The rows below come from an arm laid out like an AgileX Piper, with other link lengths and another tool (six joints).
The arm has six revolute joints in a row. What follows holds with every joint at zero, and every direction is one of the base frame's. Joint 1 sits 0.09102 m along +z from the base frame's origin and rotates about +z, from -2.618 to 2.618 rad. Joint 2 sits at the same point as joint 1 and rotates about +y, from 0 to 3.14 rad. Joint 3 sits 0.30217 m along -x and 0.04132 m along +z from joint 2 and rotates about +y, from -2.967 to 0 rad. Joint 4 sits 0.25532 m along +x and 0.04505 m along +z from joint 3 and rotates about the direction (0.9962, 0, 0.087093), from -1.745 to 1.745 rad. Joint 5 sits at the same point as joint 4 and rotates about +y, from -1.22 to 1.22 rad. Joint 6 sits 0.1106 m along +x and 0.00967 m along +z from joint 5 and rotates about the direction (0.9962, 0, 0.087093), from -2.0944 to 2.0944 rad. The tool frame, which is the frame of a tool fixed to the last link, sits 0.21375 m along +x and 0.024 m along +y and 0.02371 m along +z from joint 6; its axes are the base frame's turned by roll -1.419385, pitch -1.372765 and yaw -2.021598 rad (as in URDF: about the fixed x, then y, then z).
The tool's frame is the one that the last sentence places.
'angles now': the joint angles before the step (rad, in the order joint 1, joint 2, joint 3, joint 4, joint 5, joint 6). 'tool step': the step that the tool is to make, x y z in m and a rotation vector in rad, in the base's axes. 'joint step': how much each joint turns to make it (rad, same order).
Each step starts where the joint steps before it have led.
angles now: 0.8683 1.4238 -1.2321 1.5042 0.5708 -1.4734
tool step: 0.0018 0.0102 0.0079 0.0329 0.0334 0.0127
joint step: 0.0024 0.0374 -0.0290 0.0646 0.0149 -0.0230
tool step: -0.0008 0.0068 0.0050 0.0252 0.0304 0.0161
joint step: 0.0005 0.0263 -0.0163 0.0510 0.0204 -0.0164
